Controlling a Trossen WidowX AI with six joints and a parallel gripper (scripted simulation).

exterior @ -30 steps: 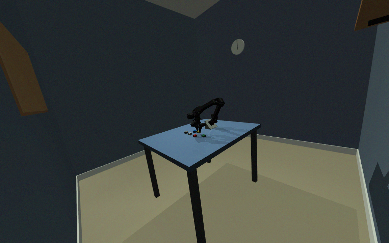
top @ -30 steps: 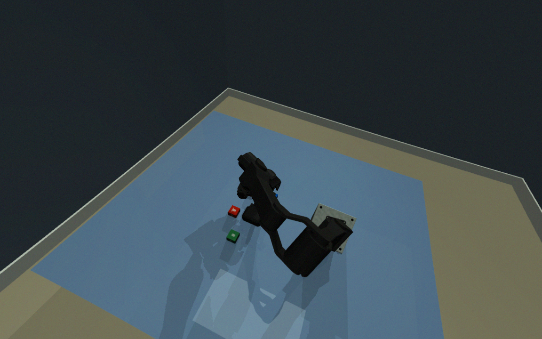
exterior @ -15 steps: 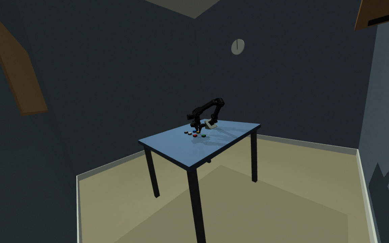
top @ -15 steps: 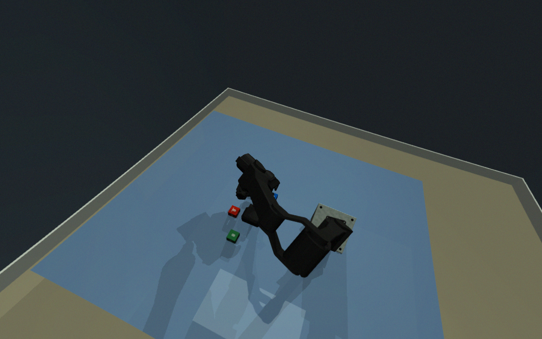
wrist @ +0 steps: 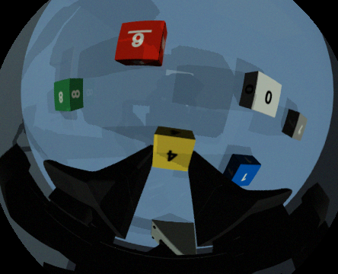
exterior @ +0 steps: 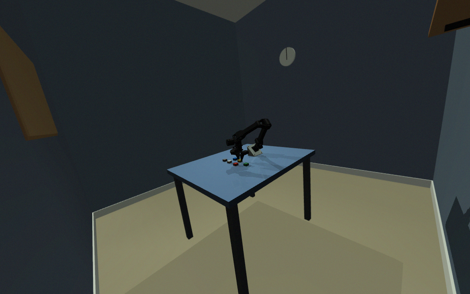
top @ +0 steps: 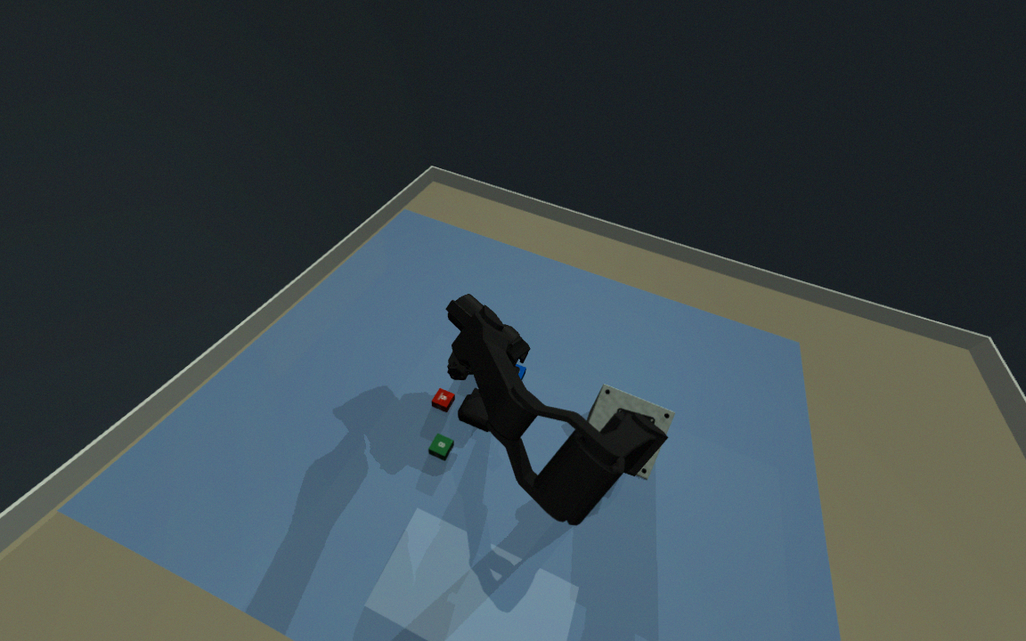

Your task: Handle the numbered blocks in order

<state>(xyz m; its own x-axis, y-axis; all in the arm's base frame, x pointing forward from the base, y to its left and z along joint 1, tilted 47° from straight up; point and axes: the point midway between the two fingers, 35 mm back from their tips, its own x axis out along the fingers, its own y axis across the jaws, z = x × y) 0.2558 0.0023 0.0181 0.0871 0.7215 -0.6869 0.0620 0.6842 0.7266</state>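
Now: the yellow block right at my gripper tip. From my gripper tip the other things lie so: blue block (20 mm behind, 80 mm to the right); then red block (90 mm ahead, 30 mm to the left); then white block (60 mm ahead, 80 mm to the right).
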